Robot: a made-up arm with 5 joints. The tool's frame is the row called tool.
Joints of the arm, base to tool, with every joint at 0 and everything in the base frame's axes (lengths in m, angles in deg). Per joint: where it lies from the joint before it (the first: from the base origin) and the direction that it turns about. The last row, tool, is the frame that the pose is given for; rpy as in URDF.
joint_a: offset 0.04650 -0.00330 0.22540 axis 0 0 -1
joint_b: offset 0.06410 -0.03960 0.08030 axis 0 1 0
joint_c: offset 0.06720 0.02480 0.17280 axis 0 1 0
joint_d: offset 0.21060 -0.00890 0.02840 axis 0 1 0
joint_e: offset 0.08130 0.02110 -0.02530 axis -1 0 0
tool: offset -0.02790 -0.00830 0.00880 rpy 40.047 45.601 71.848
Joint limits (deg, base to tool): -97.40..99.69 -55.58..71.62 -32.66..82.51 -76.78..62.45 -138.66..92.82
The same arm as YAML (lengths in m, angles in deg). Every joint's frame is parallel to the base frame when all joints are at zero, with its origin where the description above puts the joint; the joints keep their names.
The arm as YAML. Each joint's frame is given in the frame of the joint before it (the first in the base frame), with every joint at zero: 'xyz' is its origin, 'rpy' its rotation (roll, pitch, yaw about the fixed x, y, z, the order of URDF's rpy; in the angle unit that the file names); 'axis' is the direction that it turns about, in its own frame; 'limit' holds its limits. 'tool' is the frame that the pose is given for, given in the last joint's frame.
units:
  length: m
  angle: deg
joints:
  - name: joint_a
    type: revolute
    origin:
      xyz: [0.0465, -0.0033, 0.2254]
      rpy: [0.0, 0.0, 0.0]
    axis: [0.0, 0.0, -1.0]
    limit:
      lower: -97.4
      upper: 99.69
  - name: joint_b
    type: revolute
    origin:
      xyz: [0.0641, -0.0396, 0.0803]
      rpy: [0.0, 0.0, 0.0]
    axis: [0.0, 1.0, 0.0]
    limit:
      lower: -55.58
      upper: 71.62
  - name: joint_c
    type: revolute
    origin:
      xyz: [0.0672, 0.0248, 0.1728]
      rpy: [0.0, 0.0, 0.0]
    axis: [0.0, 1.0, 0.0]
    limit:
      lower: -32.66
      upper: 82.51
  - name: joint_d
    type: revolute
    origin:
      xyz: [0.2106, -0.0089, 0.0284]
      rpy: [0.0, 0.0, 0.0]
    axis: [0.0, 1.0, 0.0]
    limit:
      lower: -76.78
      upper: 62.45
  - name: joint_e
    type: revolute
    origin:
      xyz: [0.0813, 0.0211, -0.0253]
      rpy: [0.0, 0.0, 0.0]
    axis: [-1.0, 0.0, 0.0]
    limit:
      lower: -138.66
      upper: 92.82
tool:
  origin:
    xyz: [-0.0279, -0.0083, 0.0088]
    rpy: [40.05, 45.6, 71.85]

